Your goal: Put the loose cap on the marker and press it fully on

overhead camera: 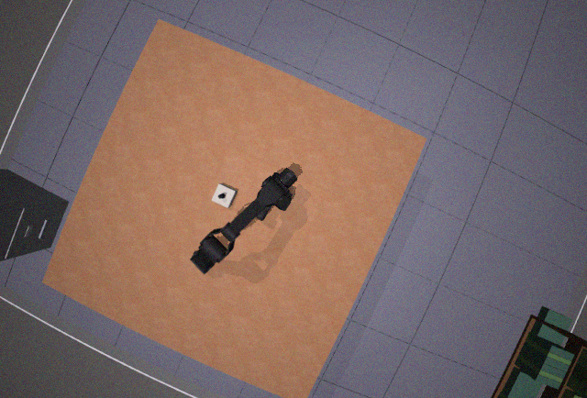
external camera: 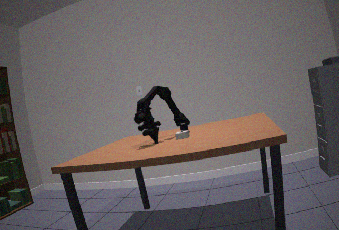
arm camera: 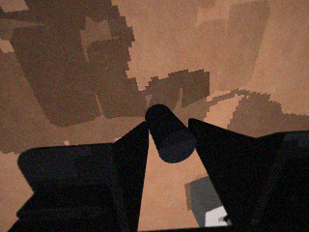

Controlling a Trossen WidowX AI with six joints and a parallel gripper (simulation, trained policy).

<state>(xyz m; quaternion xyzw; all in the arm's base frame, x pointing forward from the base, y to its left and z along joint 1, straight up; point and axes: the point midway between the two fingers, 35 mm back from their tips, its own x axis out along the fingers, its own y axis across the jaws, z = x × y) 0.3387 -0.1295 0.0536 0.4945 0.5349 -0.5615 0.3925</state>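
Now: the dark marker 160 mm to the left of my gripper tip, 60 mm behind it and 60 mm above it. Also, from my gripper tip: holder block: 160 mm to the left, 60 mm behind; then black marker cap: 10 mm ahead, 10 mm above.
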